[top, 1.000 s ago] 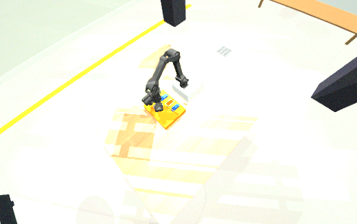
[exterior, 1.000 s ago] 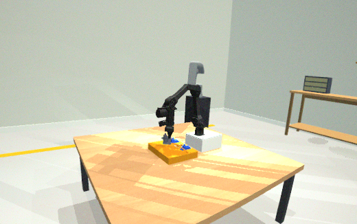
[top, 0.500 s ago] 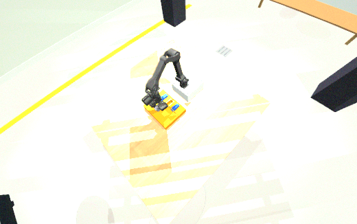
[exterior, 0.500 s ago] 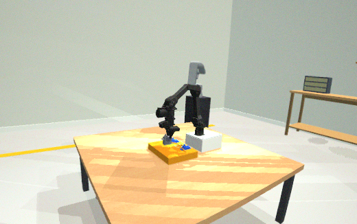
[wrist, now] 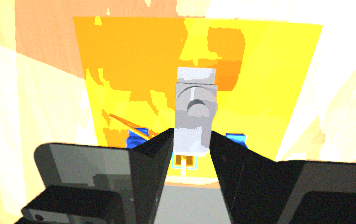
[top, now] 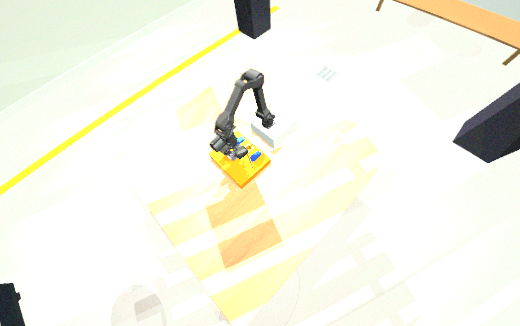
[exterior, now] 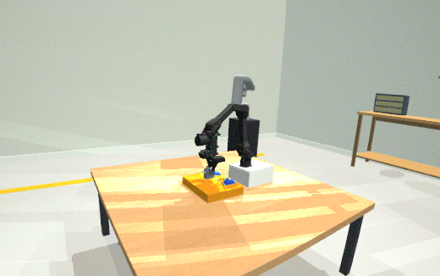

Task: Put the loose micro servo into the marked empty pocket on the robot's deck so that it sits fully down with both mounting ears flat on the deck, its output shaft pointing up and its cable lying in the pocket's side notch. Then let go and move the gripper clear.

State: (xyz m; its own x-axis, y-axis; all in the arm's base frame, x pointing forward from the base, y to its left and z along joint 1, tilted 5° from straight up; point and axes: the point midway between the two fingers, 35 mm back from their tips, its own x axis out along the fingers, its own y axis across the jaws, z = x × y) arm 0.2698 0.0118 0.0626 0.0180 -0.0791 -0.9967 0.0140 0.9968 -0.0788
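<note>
The deck is 30 mm ahead of my gripper tip and 90 mm below it.
</note>
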